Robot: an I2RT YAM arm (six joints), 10 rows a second.
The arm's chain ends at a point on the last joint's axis. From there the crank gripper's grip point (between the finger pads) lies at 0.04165 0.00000 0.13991 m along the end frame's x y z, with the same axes.
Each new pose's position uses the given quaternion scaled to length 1; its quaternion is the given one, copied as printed.
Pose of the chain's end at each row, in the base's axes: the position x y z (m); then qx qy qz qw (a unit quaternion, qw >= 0):
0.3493, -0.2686, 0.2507, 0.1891, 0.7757, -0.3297, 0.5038
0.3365, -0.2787, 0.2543, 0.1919, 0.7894, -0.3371, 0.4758
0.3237, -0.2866, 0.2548, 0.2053, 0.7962, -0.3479, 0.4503
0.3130, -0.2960, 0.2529, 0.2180, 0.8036, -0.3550, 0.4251
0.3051, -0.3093, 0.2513, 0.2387, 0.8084, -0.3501, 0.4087
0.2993, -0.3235, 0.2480, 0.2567, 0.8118, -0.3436, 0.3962
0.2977, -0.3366, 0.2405, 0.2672, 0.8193, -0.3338, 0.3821
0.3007, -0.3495, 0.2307, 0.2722, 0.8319, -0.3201, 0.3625
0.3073, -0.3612, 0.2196, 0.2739, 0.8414, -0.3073, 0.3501
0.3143, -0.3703, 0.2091, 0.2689, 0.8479, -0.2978, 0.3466
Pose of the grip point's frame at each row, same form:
0.4237, -0.3684, 0.1745, 0.1891, 0.7757, -0.3297, 0.5038
0.4038, -0.3795, 0.1729, 0.1919, 0.7894, -0.3371, 0.4758
0.3828, -0.3894, 0.1697, 0.2053, 0.7962, -0.3479, 0.4503
0.3643, -0.3997, 0.1639, 0.2180, 0.8036, -0.3550, 0.4251
0.3512, -0.4116, 0.1579, 0.2387, 0.8084, -0.3501, 0.4087
0.3415, -0.4240, 0.1509, 0.2567, 0.8118, -0.3436, 0.3962
0.3368, -0.4341, 0.1391, 0.2672, 0.8193, -0.3338, 0.3821
0.3362, -0.4424, 0.1239, 0.2722, 0.8319, -0.3201, 0.3625
0.3410, -0.4502, 0.1089, 0.2739, 0.8414, -0.3073, 0.3501
0.3485, -0.4566, 0.0965, 0.2689, 0.8479, -0.2978, 0.3466

